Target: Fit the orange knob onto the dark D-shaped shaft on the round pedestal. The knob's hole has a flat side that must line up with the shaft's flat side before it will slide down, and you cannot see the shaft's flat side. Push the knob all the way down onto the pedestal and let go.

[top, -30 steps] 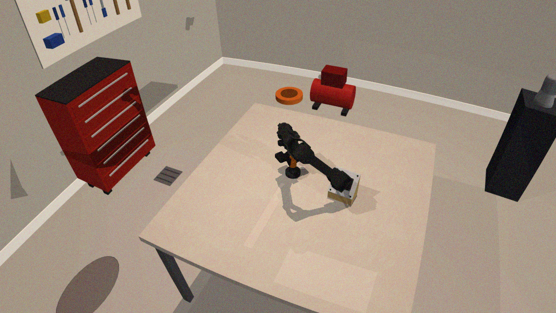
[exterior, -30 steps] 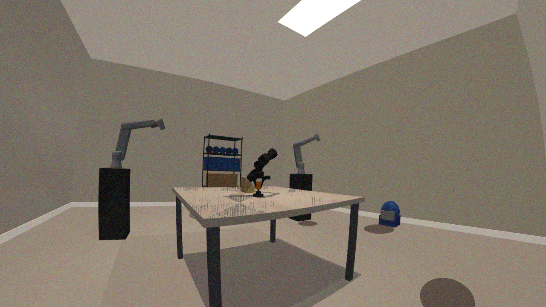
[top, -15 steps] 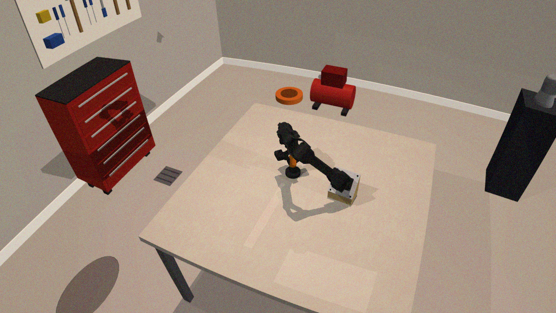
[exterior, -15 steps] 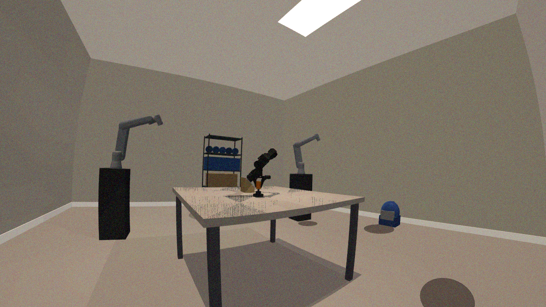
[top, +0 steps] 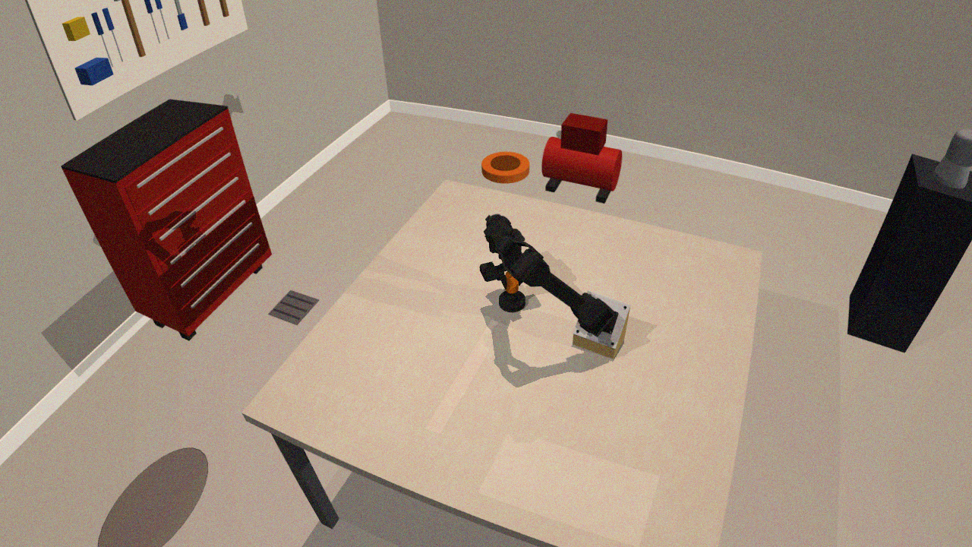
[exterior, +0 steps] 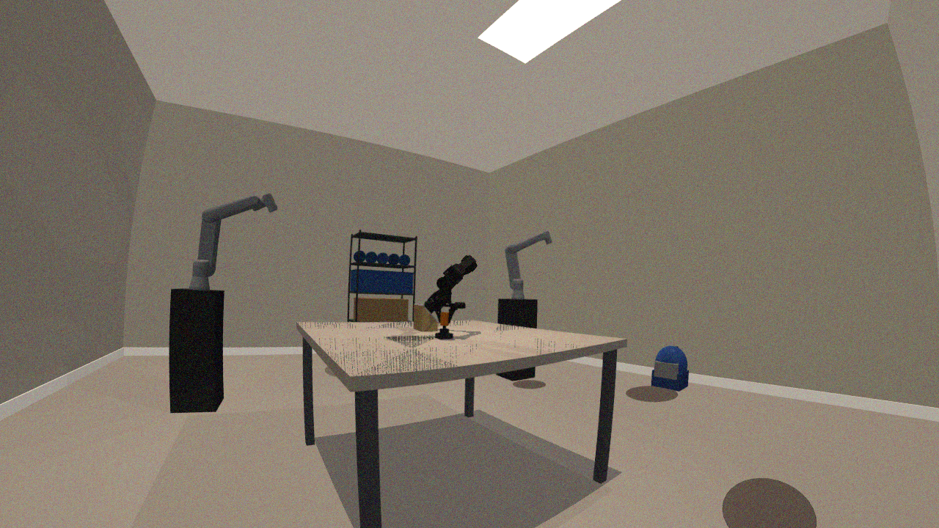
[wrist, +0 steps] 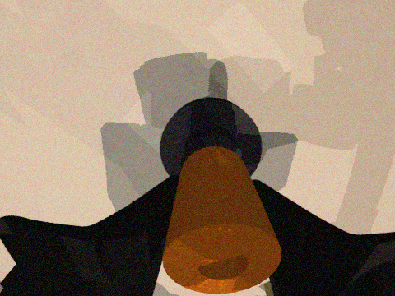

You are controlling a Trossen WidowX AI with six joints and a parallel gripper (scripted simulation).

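The orange knob lies 20 mm above my gripper tip. Round my gripper tip: round pedestal: 40 mm below.
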